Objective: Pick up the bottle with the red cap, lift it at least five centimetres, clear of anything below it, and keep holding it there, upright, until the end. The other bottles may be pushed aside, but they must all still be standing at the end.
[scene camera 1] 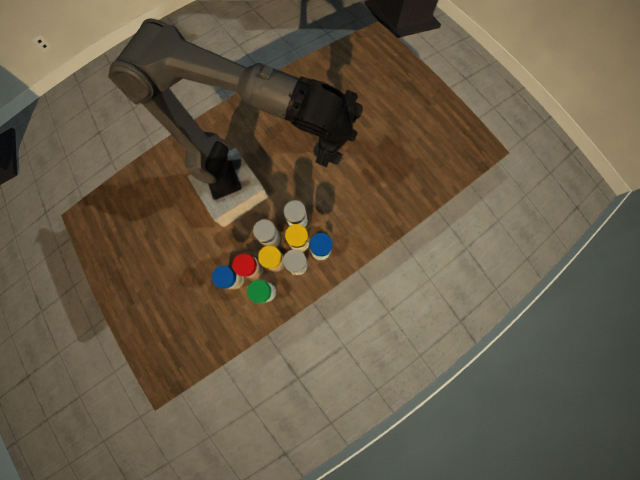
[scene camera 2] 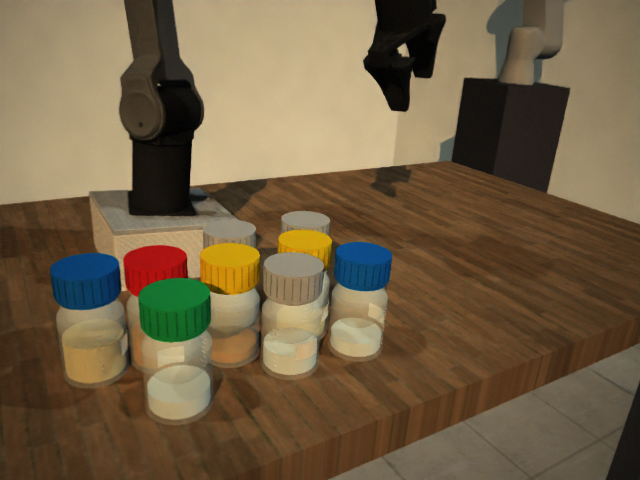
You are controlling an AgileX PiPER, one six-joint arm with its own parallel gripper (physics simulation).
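The red-capped bottle (scene camera 1: pixel 244 265) (scene camera 2: pixel 155 268) stands upright on the table, its lower part partly hidden in the scene camera 2 view behind the green-capped bottle (scene camera 1: pixel 258 290) (scene camera 2: pixel 174 310). A blue-capped bottle (scene camera 1: pixel 223 276) (scene camera 2: pixel 85 281) stands close on one side of it and a yellow-capped bottle (scene camera 1: pixel 269 257) (scene camera 2: pixel 230 268) on the other. All these are upright. My gripper (scene camera 1: pixel 343 130) (scene camera 2: pixel 412 93) is open and empty, high above the table and well off to the right of and behind the bottles in the scene camera 2 view.
Further bottles stand upright: a grey-capped one (scene camera 1: pixel 295 261) (scene camera 2: pixel 293 279), a second blue-capped one (scene camera 1: pixel 321 244) (scene camera 2: pixel 362 266), a second yellow-capped one (scene camera 1: pixel 296 235) (scene camera 2: pixel 305 245), and two grey-capped ones at the back. The arm's base block (scene camera 1: pixel 242 206) (scene camera 2: pixel 155 248) is behind them on the wooden table (scene camera 1: pixel 413 118) (scene camera 2: pixel 491 268).
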